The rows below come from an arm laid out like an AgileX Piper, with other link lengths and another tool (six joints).
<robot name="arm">
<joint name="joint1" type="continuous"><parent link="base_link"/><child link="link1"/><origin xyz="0.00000 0.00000 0.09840" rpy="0.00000 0.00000 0.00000"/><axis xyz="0 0 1"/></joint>
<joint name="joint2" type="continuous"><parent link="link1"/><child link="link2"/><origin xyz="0.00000 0.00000 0.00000" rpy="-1.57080 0.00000 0.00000"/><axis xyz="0 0 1"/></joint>
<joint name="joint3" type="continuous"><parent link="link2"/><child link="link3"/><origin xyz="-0.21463 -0.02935 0.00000" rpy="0.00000 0.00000 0.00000"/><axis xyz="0 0 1"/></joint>
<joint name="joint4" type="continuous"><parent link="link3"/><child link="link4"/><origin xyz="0.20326 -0.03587 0.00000" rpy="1.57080 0.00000 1.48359"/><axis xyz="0 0 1"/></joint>
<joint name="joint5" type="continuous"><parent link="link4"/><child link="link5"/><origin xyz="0.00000 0.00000 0.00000" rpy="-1.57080 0.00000 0.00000"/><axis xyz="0 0 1"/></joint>
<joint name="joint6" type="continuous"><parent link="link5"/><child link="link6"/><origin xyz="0.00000 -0.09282 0.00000" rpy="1.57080 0.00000 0.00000"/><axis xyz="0 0 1"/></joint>
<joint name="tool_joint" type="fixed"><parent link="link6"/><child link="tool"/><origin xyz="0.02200 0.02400 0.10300" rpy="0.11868 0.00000 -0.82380"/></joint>
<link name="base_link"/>
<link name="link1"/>
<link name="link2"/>
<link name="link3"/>
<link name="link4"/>
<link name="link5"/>
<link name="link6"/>
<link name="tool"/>
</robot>
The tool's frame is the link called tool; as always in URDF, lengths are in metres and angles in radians. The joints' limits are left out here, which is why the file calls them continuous.
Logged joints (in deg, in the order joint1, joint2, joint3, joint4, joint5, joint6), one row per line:
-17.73 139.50 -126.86 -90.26 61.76 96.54
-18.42 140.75 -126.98 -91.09 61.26 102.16
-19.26 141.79 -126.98 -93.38 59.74 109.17
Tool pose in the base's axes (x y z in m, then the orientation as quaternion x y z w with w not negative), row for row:
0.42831 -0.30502 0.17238 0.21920 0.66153 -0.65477 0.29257
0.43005 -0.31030 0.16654 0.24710 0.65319 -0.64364 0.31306
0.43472 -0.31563 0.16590 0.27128 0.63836 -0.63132 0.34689
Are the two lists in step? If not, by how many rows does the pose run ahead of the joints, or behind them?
They are in step.
